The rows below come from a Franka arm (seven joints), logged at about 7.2 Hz.
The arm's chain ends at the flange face. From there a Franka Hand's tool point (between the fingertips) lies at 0.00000 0.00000 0.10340 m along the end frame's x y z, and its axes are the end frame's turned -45 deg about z.
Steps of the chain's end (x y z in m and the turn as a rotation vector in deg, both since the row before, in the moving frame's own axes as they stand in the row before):
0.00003, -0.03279, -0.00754, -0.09, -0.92, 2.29
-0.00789, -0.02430, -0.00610, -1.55, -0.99, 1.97
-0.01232, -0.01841, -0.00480, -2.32, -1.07, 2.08
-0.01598, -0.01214, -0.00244, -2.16, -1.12, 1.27
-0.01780, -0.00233, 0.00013, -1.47, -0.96, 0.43
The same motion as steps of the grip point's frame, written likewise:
0.02194, -0.02425, -0.00755, 0.59, -0.71, 2.29
0.00835, -0.02210, -0.00615, -0.40, -1.80, 1.97
-0.00005, -0.02021, -0.00490, -0.88, -2.40, 2.08
-0.00691, -0.01860, -0.00253, -0.74, -2.32, 1.27
-0.01404, -0.01359, 0.00008, -0.36, -1.72, 0.43

